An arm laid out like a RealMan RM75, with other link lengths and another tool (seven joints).
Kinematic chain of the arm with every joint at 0, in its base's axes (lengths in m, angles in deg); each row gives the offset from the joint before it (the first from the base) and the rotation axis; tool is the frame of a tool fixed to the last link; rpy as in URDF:
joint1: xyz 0 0 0.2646 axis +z
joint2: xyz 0 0 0 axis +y
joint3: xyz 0 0 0.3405 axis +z
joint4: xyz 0 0 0 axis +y
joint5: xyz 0 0 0.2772 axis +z
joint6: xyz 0 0 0 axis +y
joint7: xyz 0 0 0.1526 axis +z
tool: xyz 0.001 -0.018 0.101 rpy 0 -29.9 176.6
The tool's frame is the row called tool.
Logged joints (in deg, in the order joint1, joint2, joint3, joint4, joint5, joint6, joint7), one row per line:
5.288, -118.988, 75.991, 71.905, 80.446, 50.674, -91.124
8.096, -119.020, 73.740, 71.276, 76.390, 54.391, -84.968
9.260, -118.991, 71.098, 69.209, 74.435, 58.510, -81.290
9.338, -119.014, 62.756, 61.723, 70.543, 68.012, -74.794
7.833, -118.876, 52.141, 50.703, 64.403, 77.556, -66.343
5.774, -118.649, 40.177, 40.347, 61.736, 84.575, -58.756
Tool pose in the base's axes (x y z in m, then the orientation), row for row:
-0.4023, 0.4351, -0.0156, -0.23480, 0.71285, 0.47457, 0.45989
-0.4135, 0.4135, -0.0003, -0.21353, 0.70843, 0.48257, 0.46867
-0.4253, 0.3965, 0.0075, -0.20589, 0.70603, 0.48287, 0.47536
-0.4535, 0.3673, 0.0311, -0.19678, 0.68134, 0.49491, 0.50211
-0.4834, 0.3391, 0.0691, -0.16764, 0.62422, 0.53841, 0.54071
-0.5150, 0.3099, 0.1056, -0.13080, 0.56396, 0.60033, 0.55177
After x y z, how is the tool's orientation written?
As a quaternion, x y z w.
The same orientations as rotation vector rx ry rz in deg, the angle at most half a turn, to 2 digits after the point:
-33.12, 100.54, 66.93
-30.00, 99.53, 67.80
-28.84, 98.90, 67.64
-27.24, 94.32, 68.51
-22.83, 84.99, 73.31
-17.73, 76.43, 81.36

